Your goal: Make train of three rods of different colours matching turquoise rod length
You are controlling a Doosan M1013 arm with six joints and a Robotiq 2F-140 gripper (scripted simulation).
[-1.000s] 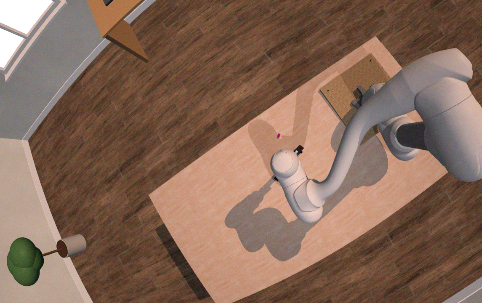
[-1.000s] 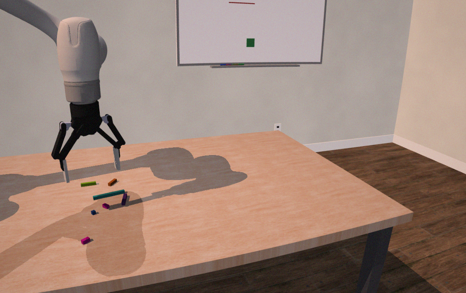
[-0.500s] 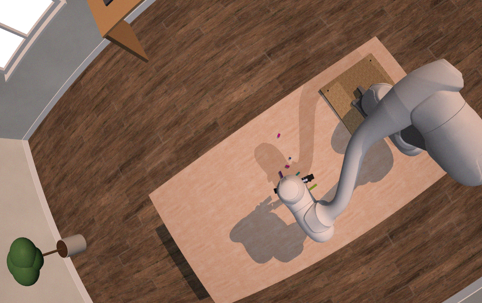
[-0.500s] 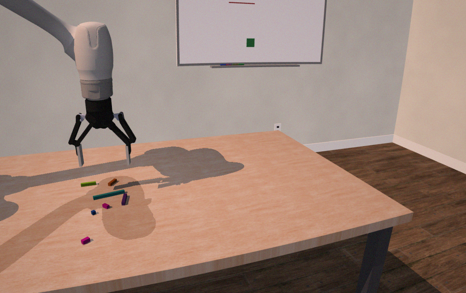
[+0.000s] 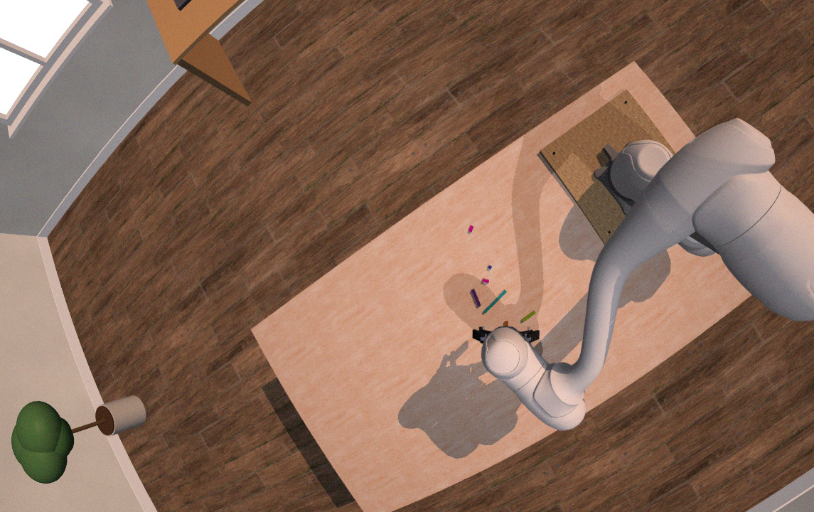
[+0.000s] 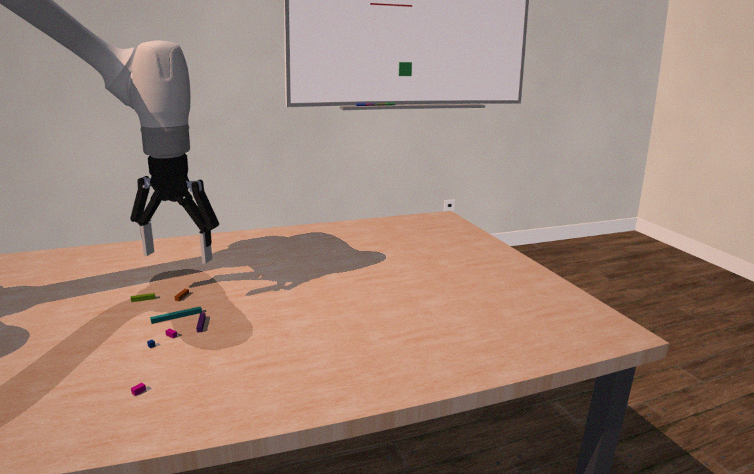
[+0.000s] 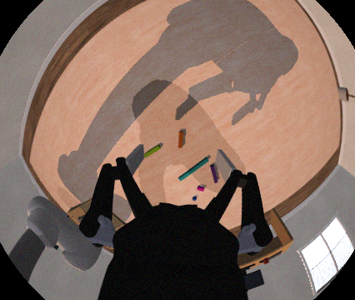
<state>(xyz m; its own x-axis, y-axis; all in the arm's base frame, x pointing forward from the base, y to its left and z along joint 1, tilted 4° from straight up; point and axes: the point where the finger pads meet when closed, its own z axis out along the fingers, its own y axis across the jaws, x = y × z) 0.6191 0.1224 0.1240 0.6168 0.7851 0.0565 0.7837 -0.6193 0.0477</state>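
Now: hand 10 cm above the orange rod. From my hand the other things lie so: purple rod 14 cm to the right, 10 cm below, 2 cm ahead; then turquoise rod 10 cm below, 9 cm to the right, 2 cm behind; then lime rod 10 cm below, 8 cm behind, 2 cm to the left.
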